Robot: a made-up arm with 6 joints.
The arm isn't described. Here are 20 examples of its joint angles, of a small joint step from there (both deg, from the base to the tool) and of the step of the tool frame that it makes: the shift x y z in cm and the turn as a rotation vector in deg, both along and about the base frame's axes.
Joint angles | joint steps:
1: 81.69 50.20 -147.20 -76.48 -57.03 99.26 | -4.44 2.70 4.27 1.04 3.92 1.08
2: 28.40 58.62 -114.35 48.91 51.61 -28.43 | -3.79 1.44 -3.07 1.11 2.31 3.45
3: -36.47 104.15 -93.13 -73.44 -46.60 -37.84 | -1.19 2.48 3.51 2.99 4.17 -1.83
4: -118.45 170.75 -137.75 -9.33 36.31 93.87 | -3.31 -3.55 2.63 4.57 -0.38 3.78
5: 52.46 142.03 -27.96 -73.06 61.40 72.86 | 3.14 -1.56 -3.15 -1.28 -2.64 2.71
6: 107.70 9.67 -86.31 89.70 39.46 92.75 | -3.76 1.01 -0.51 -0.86 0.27 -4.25
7: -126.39 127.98 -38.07 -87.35 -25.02 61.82 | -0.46 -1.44 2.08 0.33 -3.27 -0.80
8: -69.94 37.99 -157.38 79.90 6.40 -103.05 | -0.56 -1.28 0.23 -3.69 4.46 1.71
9: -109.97 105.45 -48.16 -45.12 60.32 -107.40 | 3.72 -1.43 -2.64 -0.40 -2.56 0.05
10: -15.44 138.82 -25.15 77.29 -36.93 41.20 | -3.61 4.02 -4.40 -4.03 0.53 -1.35
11: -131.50 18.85 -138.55 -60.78 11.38 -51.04 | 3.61 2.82 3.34 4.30 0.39 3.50
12: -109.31 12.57 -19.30 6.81 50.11 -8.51 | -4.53 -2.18 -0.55 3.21 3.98 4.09
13: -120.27 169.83 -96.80 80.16 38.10 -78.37 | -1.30 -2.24 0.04 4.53 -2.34 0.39
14: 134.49 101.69 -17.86 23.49 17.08 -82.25 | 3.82 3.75 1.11 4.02 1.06 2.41
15: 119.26 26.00 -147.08 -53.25 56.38 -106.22 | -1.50 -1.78 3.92 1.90 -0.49 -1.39
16: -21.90 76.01 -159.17 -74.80 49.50 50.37 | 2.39 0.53 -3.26 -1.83 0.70 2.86
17: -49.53 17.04 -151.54 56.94 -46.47 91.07 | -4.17 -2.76 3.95 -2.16 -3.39 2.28
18: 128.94 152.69 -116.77 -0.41 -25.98 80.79 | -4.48 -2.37 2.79 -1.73 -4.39 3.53
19: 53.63 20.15 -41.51 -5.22 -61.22 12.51 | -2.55 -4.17 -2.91 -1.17 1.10 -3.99
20: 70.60 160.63 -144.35 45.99 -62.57 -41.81 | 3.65 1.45 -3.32 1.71 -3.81 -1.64
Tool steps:
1: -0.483 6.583 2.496 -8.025 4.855 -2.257
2: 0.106 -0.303 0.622 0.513 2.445 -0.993
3: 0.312 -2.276 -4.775 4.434 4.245 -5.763
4: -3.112 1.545 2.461 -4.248 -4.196 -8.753
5: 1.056 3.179 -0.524 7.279 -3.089 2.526
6: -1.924 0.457 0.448 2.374 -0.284 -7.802
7: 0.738 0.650 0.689 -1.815 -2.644 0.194
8: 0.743 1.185 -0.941 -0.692 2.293 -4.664
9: 1.593 -2.863 1.838 -5.963 0.753 5.149
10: 1.046 -1.284 -2.044 1.985 -0.056 1.142
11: -5.547 -1.615 4.047 6.641 -1.015 10.557
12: -0.079 1.066 0.413 -0.702 -6.352 -5.773
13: -2.163 -1.006 1.891 -1.815 1.398 -6.675
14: 0.363 -2.361 -1.312 -4.773 -3.910 -2.461
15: -1.575 -0.079 0.161 -1.684 -2.669 -1.205
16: -1.582 0.282 -0.103 -0.514 -4.805 2.393
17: 3.195 3.150 -1.160 -0.606 -2.647 -3.193
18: 4.523 2.717 1.539 1.899 4.030 -3.683
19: -2.699 -3.363 1.556 4.450 -4.605 -7.204
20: -3.932 1.205 0.628 3.328 -0.734 -0.262
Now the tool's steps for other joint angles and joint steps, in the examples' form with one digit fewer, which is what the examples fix.
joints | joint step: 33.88 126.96 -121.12 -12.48 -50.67 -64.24 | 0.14 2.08 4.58 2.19 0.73 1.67
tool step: 1.39 0.81 -5.61 -1.50 8.19 1.02
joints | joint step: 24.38 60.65 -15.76 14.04 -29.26 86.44 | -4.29 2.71 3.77 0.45 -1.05 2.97
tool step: -0.54 -2.34 -3.43 0.86 5.86 -5.50
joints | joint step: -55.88 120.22 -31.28 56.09 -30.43 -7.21 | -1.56 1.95 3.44 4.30 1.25 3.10
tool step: -2.62 2.59 -1.50 5.21 0.69 -8.43
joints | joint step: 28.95 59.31 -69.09 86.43 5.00 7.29 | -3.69 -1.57 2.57 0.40 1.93 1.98
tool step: 0.29 -1.65 -1.08 1.02 2.00 -1.25
